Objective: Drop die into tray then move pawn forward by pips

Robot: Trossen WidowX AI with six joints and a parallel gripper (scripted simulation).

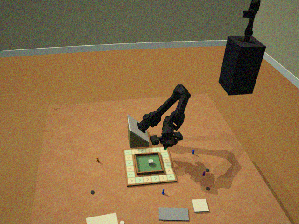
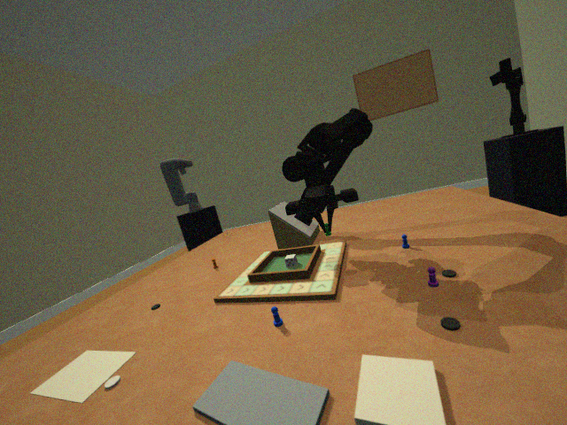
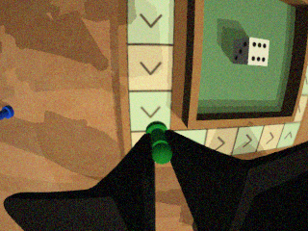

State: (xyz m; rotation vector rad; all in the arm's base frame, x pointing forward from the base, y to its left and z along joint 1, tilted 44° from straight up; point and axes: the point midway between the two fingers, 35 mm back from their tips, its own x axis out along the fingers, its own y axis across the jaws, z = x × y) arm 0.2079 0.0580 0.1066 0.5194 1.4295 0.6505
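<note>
My gripper tip is 6 cm short of the white die, 10 cm to the left of it and 4 cm above it. Also, from my gripper tip: purple pawn (19 cm ahead, 19 cm to the left, 5 cm below); then green tray (6 cm ahead, 11 cm to the right, 6 cm below); then green pawn (1 cm above).
</note>
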